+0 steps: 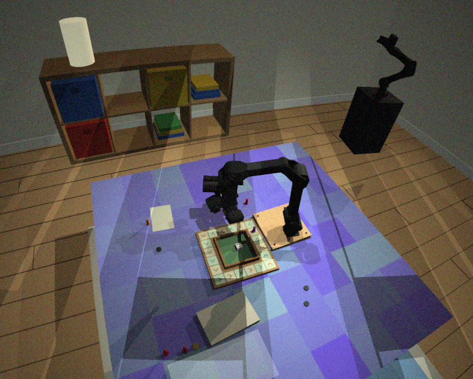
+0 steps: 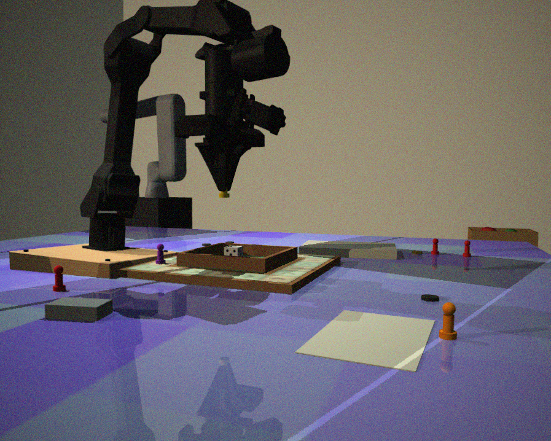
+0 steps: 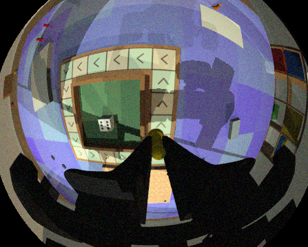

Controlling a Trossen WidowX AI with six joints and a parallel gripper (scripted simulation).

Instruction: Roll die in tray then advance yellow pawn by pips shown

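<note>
The white die lies 40 mm behind my gripper tip, 90 mm to the left of it and 110 mm below it. The rest, counted from my gripper tip: yellow pawn 10 mm above; then green-floored tray 30 mm behind, 90 mm to the left, 130 mm below; then purple pawn 130 mm behind, 110 mm below.
</note>
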